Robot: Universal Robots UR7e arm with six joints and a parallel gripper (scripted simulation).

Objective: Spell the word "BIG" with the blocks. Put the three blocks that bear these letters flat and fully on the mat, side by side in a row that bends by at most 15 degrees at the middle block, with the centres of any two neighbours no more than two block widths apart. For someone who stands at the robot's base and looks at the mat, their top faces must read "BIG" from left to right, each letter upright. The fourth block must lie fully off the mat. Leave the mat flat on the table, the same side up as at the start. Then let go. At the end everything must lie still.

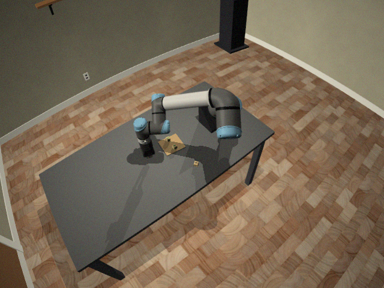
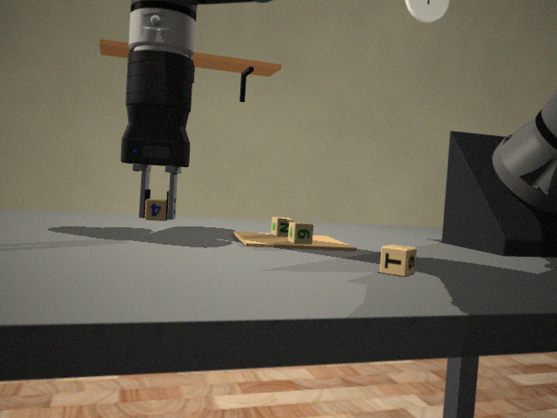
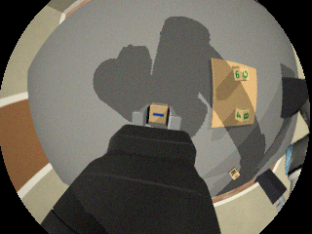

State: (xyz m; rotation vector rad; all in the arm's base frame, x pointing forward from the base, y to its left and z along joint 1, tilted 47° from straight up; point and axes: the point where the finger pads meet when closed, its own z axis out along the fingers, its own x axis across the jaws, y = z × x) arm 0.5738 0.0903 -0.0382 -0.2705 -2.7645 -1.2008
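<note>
Now: hand 180 mm past the tan mat, 40 mm above it and 20 mm to the left of it. The rest, counted from my hand: T block (220 mm behind, 210 mm to the left, 30 mm below).
</note>
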